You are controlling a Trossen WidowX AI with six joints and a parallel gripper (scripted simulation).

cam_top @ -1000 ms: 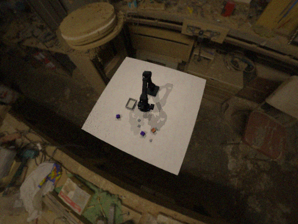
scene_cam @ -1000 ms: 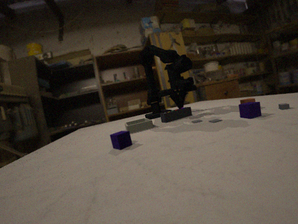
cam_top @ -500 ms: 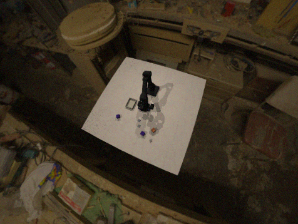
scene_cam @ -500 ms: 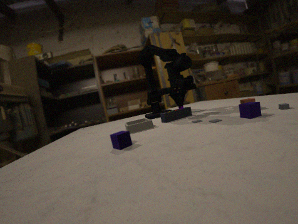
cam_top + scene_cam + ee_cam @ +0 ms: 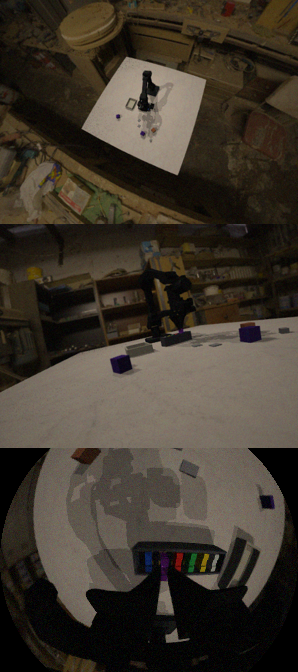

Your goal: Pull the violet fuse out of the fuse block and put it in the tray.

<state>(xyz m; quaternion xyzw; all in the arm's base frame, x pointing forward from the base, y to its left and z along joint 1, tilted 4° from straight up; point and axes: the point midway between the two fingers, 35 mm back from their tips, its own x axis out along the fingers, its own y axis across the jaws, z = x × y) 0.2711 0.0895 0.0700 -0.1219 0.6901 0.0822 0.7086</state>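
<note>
Now: gripper tip 4 cm short of the grey tray, 22 cm to the left of it and 5 cm above it. Round my gripper tip: orange-brown block (18 cm ahead, 21 cm to the left, 4 cm below); violet fuse (1 cm below).
</note>
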